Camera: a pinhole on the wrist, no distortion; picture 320 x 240 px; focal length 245.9 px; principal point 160.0 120.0 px. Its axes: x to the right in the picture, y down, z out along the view. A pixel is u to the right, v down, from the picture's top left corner.
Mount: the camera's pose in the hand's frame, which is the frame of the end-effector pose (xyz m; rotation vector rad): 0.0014 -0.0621 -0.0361 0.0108 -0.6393 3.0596
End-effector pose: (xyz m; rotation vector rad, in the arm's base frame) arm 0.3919 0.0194 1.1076 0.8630 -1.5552 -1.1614
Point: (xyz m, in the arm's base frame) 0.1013 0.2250 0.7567
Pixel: 276 144
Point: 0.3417 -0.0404 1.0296
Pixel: 22 113
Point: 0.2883 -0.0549 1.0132
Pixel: 34 114
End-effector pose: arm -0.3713 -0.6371 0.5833 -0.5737 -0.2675 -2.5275
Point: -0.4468 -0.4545 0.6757
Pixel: 139 194
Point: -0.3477 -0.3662 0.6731
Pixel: 262 174
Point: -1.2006 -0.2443 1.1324
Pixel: outside the picture
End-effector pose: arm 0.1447 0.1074 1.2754 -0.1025 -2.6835 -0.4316
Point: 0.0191 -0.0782 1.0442
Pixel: 146 197
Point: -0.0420 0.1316 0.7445
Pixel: 185 56
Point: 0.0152 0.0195 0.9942
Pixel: 162 111
